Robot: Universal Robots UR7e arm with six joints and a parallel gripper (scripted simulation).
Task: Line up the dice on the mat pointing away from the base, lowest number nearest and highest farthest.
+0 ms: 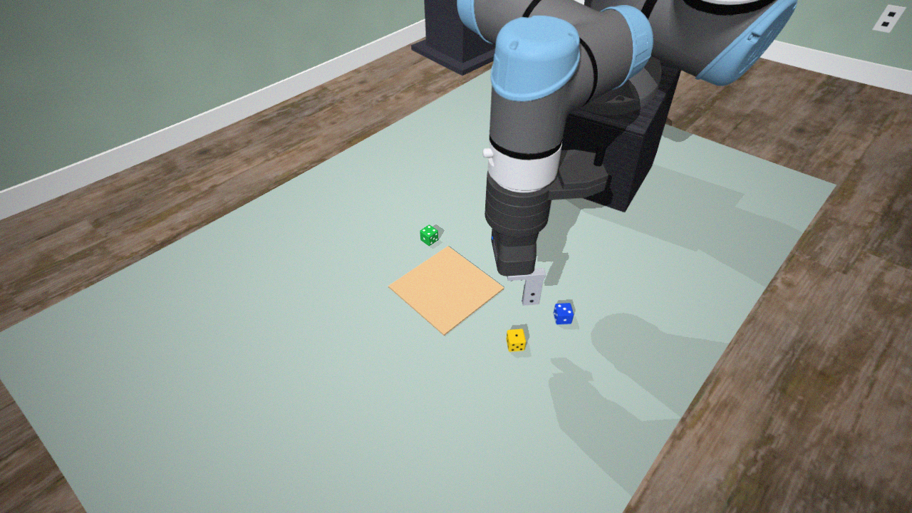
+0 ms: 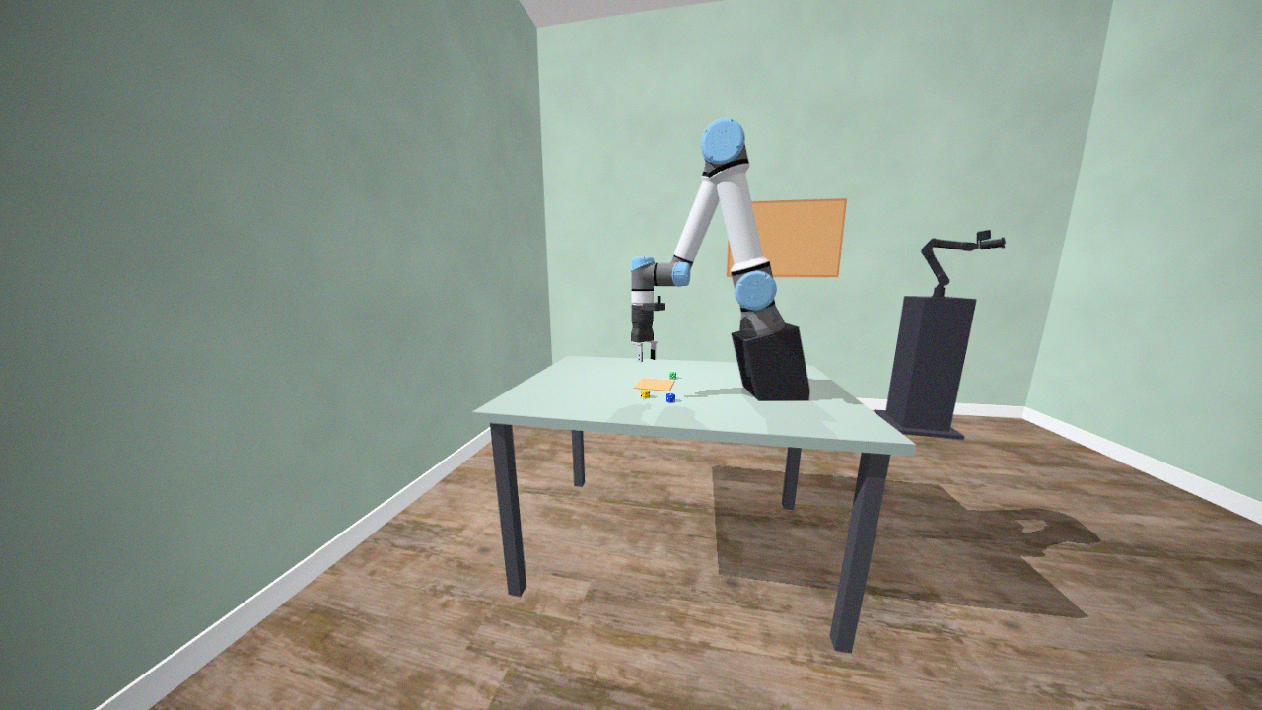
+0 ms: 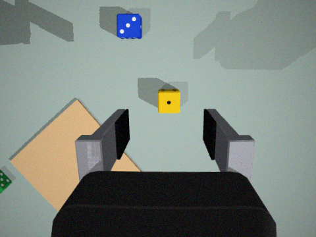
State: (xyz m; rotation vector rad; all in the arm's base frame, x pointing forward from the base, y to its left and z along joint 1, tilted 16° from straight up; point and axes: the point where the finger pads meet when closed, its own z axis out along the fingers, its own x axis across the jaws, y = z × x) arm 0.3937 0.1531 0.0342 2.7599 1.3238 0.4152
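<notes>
The yellow die lies 140 mm below my hand. Round my hand: blue die 90 mm behind, 20 mm to the left, 140 mm below; green die 50 mm behind, 270 mm to the right, 140 mm below; orange mat 160 mm to the right, 150 mm below.
</notes>
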